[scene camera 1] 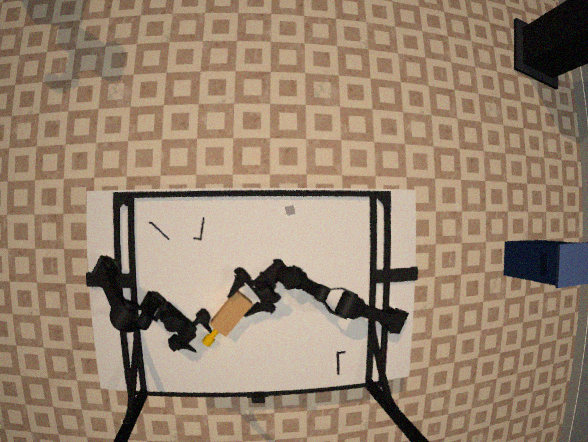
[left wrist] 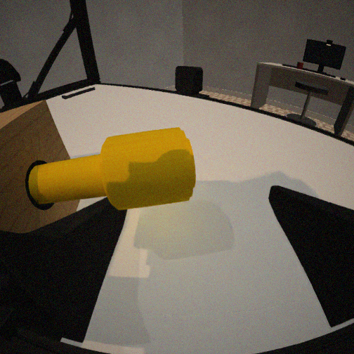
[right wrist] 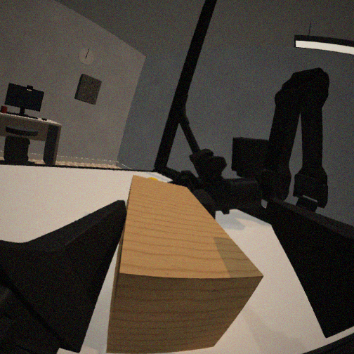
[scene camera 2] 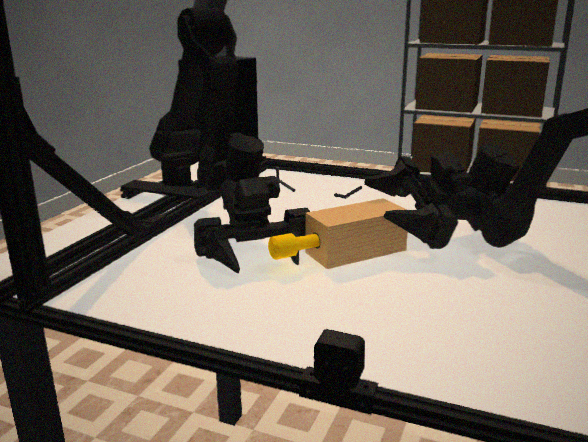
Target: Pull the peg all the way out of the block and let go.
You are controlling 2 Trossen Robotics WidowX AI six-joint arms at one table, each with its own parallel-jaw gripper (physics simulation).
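Pixels of known places: left gripper, fingertip midpoint: (scene camera 1: 205, 343) (scene camera 2: 268, 266); right gripper, fingertip midpoint: (scene camera 1: 236, 307) (scene camera 2: 374, 197); left arm's base at its link origin: (scene camera 1: 108, 267) (scene camera 2: 176, 184); right arm's base at its link origin: (scene camera 1: 389, 316).
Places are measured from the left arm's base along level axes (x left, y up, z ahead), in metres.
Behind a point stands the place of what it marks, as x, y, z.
Observation:
The wooden block (scene camera 1: 232, 313) @[0.055, 0.050, 0.463] (scene camera 2: 367, 232) @[0.036, 0.027, 0.493] (left wrist: 20, 135) (right wrist: 180, 235) rests on the white table at a slant. The yellow peg (scene camera 1: 209, 338) @[-0.065, 0.033, 0.427] (scene camera 2: 286, 245) @[-0.084, 0.025, 0.442] (left wrist: 147, 167) has its thick head and part of its thinner shaft outside the block; the rest is hidden in the hole. My left gripper (scene camera 1: 203, 341) @[-0.104, -0.010, 0.424] (scene camera 2: 268, 267) @[-0.104, -0.010, 0.424] (left wrist: 199, 195) is open at the peg's head, with the fingers apart and gripping nothing. My right gripper (scene camera 1: 239, 305) @[0.083, 0.066, 0.464] (scene camera 2: 376, 199) @[0.083, 0.066, 0.464] is open around the block's far end, nearer the block with one finger in the right wrist view.
A black frame (scene camera 1: 255, 193) @[0.453, -0.005, 0.371] borders the white table (scene camera 1: 300, 360) @[-0.030, -0.019, 0.768]. A small black box (scene camera 2: 339, 357) @[-0.230, 0.022, 0.686] is mounted on its near rail in scene camera 2. Thin black angled marks (scene camera 1: 201, 230) @[0.262, -0.013, 0.256] (scene camera 2: 348, 192) @[0.270, -0.021, 0.240] and a small grey square (scene camera 1: 290, 210) @[0.452, -0.016, 0.505] lie on the table.

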